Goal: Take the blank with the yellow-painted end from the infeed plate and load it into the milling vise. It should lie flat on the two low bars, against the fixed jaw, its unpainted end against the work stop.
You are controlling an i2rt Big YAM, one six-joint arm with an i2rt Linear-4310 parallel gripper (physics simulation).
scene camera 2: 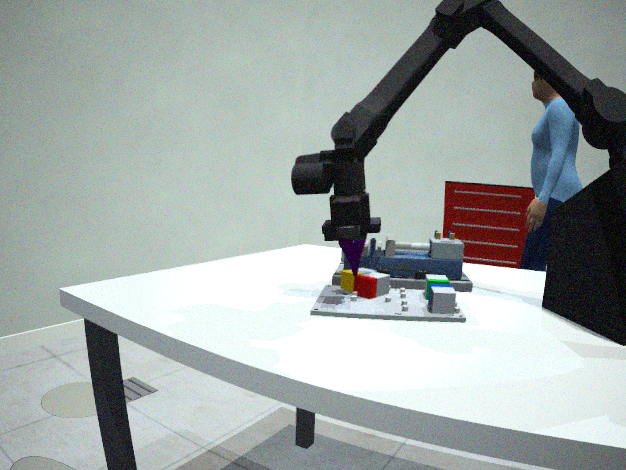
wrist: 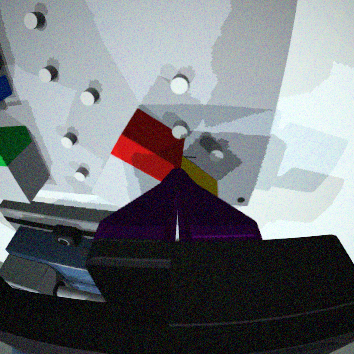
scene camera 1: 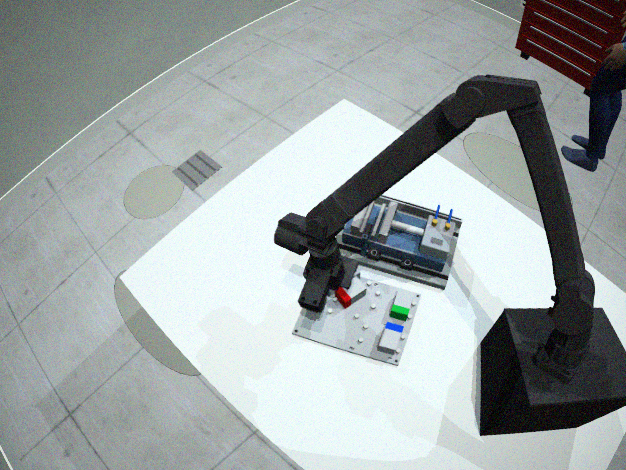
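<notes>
My gripper [scene camera 2: 356, 273] [wrist: 176, 176] is shut with its purple fingertips together and nothing between them. The tips are low over the infeed plate [scene camera 1: 328, 328] [scene camera 2: 343, 310] [wrist: 260, 55], at the blanks with yellow and red ends. The yellow-ended blank [scene camera 2: 346, 281] [wrist: 204, 177] is on the plate, mostly hidden behind the fingers in the wrist view; the arm hides it in scene camera 1. The red-ended blank [scene camera 1: 343, 297] [scene camera 2: 366, 286] [wrist: 151, 141] sits askew beside it; contact cannot be told. The milling vise [scene camera 1: 384, 259] [scene camera 2: 419, 266] [wrist: 42, 248] stands behind the plate.
A green-ended blank [scene camera 1: 399, 312] [wrist: 15, 141] and a blue-ended blank [scene camera 1: 389, 339] [scene camera 2: 443, 301] sit on the plate's right side in scene camera 1. Several short pegs rise from the plate. Blue-tipped posts stand on the vise's right end. A person [scene camera 2: 555, 144] stands beyond the table.
</notes>
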